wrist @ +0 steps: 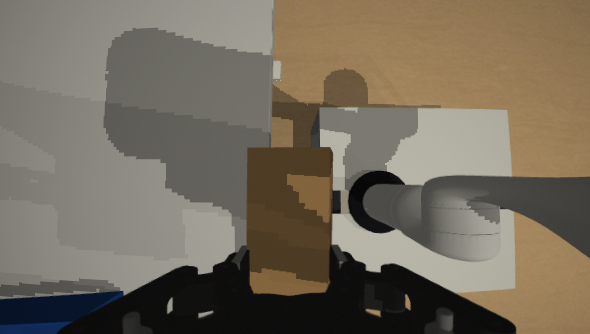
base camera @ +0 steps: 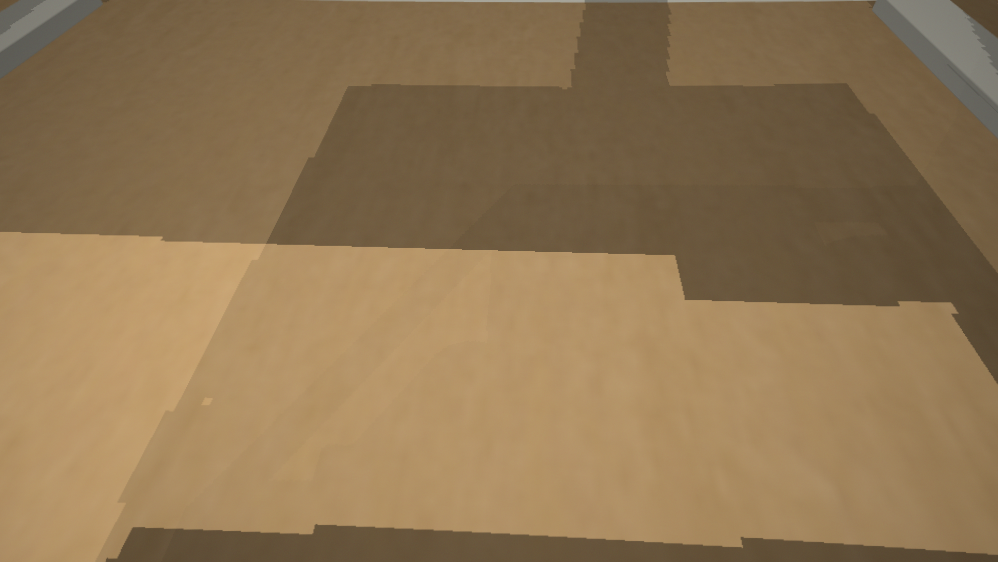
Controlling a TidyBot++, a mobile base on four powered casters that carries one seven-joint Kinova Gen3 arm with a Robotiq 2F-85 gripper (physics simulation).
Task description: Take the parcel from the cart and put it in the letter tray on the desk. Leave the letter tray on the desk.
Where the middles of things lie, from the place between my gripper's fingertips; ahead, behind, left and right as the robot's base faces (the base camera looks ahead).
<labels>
My gripper is now 10 mm to the left of the brown cardboard parcel (wrist: pixel 289 189) and 10 mm above it.
</labels>
